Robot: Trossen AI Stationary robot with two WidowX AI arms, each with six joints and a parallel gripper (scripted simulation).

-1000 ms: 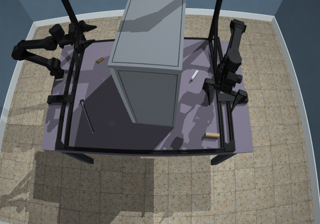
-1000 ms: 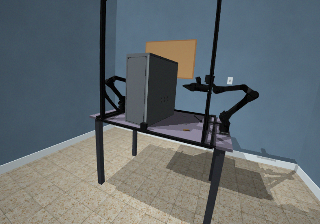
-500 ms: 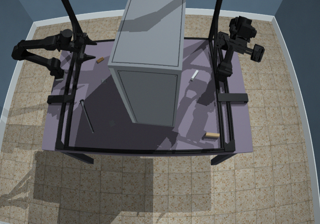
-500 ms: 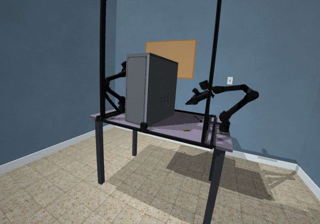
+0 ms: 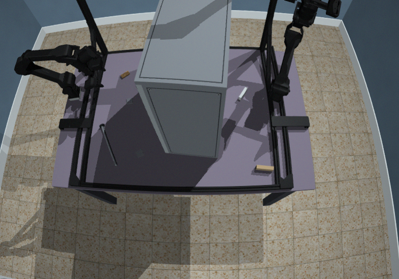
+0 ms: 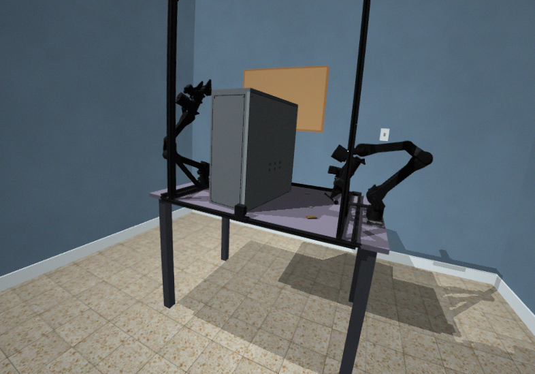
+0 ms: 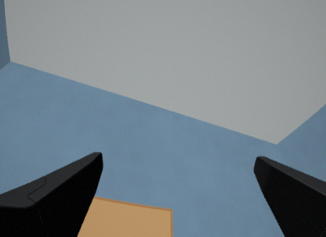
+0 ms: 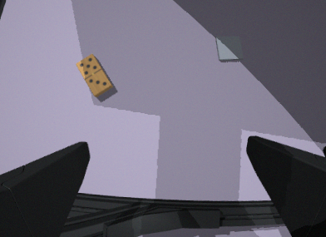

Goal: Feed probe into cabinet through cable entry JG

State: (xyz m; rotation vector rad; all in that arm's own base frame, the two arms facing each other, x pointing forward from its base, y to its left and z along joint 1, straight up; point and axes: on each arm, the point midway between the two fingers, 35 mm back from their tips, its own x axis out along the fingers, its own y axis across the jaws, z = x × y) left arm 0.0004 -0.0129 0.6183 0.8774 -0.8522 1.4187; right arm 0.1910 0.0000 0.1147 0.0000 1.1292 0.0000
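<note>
The probe lies 29 cm ahead of my right hand, 7 cm to the left of it and 12 cm below it. Round my right hand: wooden block (38 cm ahead, 76 cm to the left, 12 cm below); white block (2 cm ahead, 67 cm to the left, 12 cm below); JG mark (15 cm ahead, 36 cm to the left, 4 cm above).
</note>
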